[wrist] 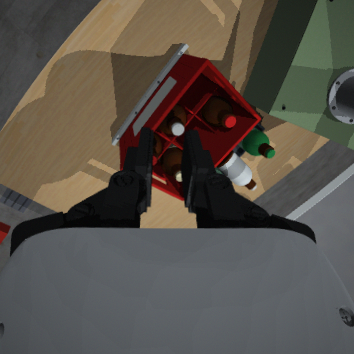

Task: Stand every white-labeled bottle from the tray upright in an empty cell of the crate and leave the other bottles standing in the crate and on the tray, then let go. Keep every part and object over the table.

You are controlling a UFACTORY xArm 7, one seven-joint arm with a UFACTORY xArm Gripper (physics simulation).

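Places are measured from the arm's base along level axes (x ahead, y left, z up), in centimetres.
Where they show: gripper, between the fingertips: (167,147); arm's base, origin of its link: (353,95).
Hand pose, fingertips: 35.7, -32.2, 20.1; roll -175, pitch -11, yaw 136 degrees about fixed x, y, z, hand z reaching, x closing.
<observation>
Things, the pixels of their top centre, and the offset from my fingertips, as dx, dy, dz. "pt": a spot on its surface instead. Level surfaces: height alone.
- white-labeled bottle, centre of its top: (245,180) -4.0, +44.9, -31.7
- green bottle, centre of its top: (270,154) -13.2, +37.0, -26.6
- red crate, centre of its top: (192,142) +0.2, +17.2, -25.3
- white cap, centre of its top: (177,129) +0.7, +13.1, -26.5
- pale cap, centre of its top: (180,176) +7.9, +23.2, -26.5
- grey strip, a spot on its surface: (150,95) pt +0.9, +7.8, -39.9
- wooden table, height of its surface: dz -42.8
A white-labeled bottle (237,170) with a brown neck is beside the crate at the lower right, over the tray, which is mostly hidden. A green bottle (256,143) is next to it. The red crate (187,67) holds brown bottles: one with a red cap (220,112), one with a white cap (177,128), one with a pale cap (173,162), and one partly hidden by the left finger. Empty crate space shows near the right finger and at the top. My gripper (167,147) is partly open, with nothing between its fingers, above the crate.
A grey strip (150,95) runs along the crate's far left side. A green block (300,75) with a round grey fitting (343,96) is at the upper right. The wooden table (75,115) extends left of the crate, and its curved edge shows at the upper left.
</observation>
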